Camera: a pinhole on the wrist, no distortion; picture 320 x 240 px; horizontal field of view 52.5 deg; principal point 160.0 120.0 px. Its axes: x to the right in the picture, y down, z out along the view. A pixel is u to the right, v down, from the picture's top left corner.
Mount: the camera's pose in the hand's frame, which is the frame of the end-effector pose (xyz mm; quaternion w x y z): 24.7 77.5 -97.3 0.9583 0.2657 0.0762 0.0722
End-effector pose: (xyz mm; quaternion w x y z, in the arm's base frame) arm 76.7 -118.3 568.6 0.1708 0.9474 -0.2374 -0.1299
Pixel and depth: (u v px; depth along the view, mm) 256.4 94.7 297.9
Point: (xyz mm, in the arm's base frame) 207.2 -174.5 390.8
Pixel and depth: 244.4 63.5 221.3
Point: 185.3 -151.4 468.6
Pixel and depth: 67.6 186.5 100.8
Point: 71.2 -158.2 579.9
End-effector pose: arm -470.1 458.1 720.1 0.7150 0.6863 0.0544 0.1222
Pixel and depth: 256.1 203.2 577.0
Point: -80.6 91.6 715.5
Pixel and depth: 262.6 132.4 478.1
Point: -134.7 228.0 641.6
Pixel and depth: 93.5 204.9 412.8
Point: -379.7 151.0 686.0
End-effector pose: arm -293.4 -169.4 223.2 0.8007 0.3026 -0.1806 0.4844
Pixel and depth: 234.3 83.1 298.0
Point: -145.7 -185.9 381.1
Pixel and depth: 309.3 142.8 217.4
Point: -218.1 -117.4 380.2
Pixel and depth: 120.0 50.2 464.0
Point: -42.5 -378.0 371.5
